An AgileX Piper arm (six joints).
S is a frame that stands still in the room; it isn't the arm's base.
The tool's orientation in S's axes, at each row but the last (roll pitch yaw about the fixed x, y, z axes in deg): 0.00, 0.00, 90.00; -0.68, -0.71, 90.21; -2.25, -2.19, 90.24; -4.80, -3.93, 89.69
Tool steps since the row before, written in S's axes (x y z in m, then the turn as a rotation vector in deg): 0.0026, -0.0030, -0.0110, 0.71, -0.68, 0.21; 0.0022, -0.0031, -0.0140, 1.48, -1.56, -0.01; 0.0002, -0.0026, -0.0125, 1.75, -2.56, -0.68; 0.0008, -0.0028, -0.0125, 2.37, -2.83, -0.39
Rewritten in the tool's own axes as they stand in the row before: -0.0030, -0.0026, -0.0110, -0.68, -0.71, 0.21; -0.0033, -0.0020, -0.0140, -1.57, -1.47, -0.01; -0.0031, 0.0003, -0.0124, -2.59, -1.72, -0.65; -0.0036, 0.0002, -0.0123, -2.84, -2.36, -0.39
